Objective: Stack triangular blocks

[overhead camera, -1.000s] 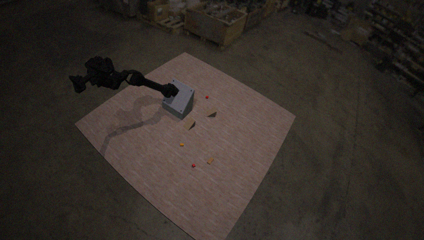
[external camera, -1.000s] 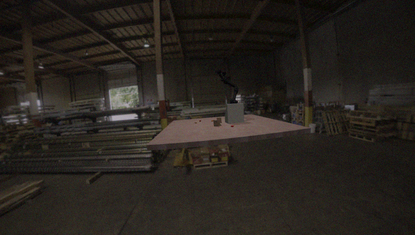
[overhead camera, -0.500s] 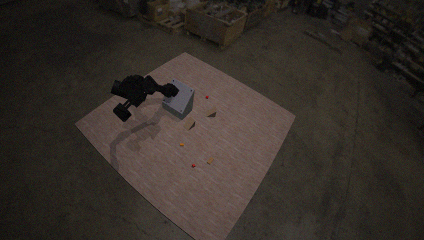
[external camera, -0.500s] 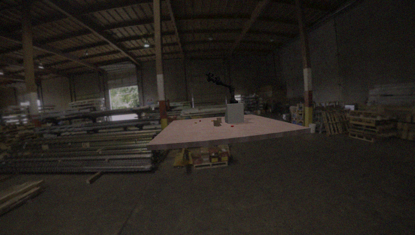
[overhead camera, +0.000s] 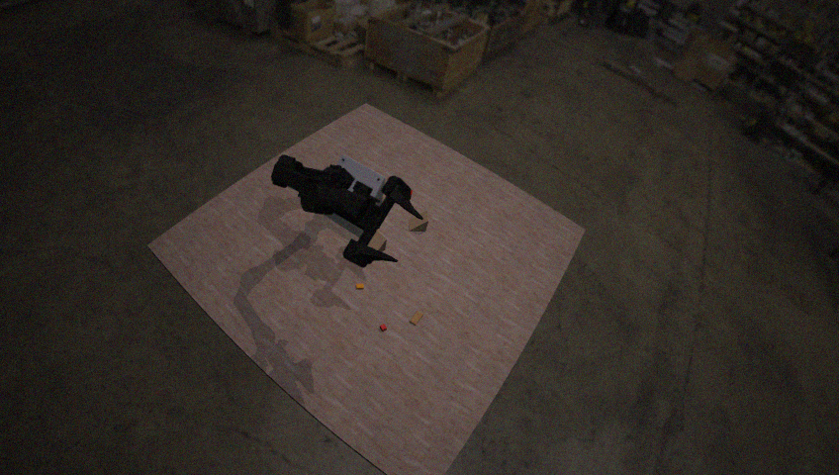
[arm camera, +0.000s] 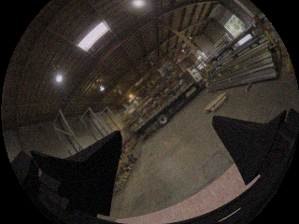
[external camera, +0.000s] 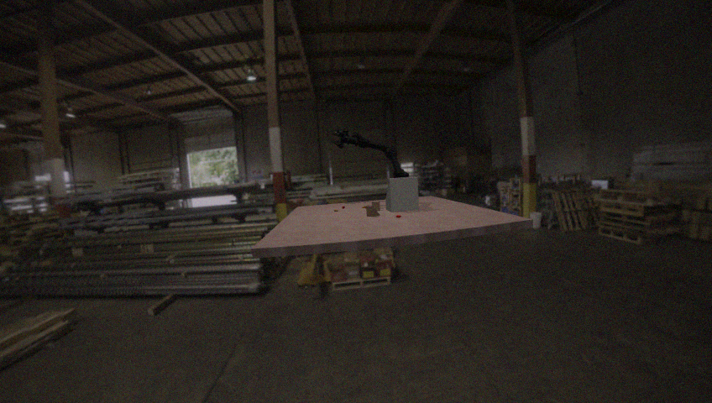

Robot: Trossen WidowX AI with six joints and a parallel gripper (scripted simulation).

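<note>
My gripper tip is now 26 cm past the tan wooden triangular block, 47 cm to the right of it and 56 cm above it. From my gripper tip the other things lie so: orange piece 22 cm behind, 11 cm to the left, 57 cm below; then red piece 6 cm behind, 6 cm to the left, 57 cm below.
</note>
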